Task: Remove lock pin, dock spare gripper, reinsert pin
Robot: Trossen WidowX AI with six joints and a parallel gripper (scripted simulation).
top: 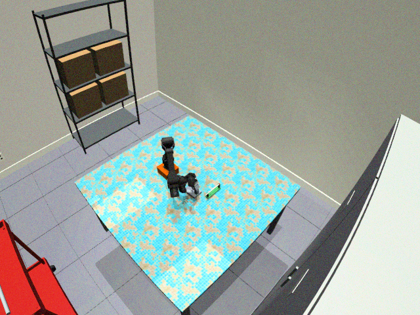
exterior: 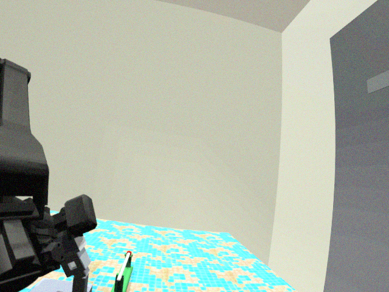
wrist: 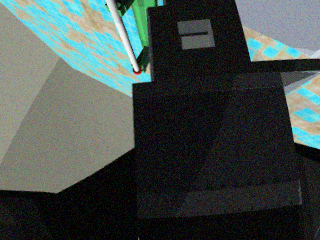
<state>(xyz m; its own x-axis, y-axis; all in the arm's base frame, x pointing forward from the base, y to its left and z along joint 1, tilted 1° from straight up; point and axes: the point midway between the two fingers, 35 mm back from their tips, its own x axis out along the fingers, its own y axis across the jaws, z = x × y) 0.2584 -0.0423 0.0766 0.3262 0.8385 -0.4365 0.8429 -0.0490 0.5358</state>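
Now: the spare gripper 10 mm to the right of my gripper tip. From my gripper tip the other things lie so: green rest: 120 mm ahead, 100 mm below, 70 mm to the left; grey mount: 70 mm below, 10 mm to the right, 10 mm ahead.
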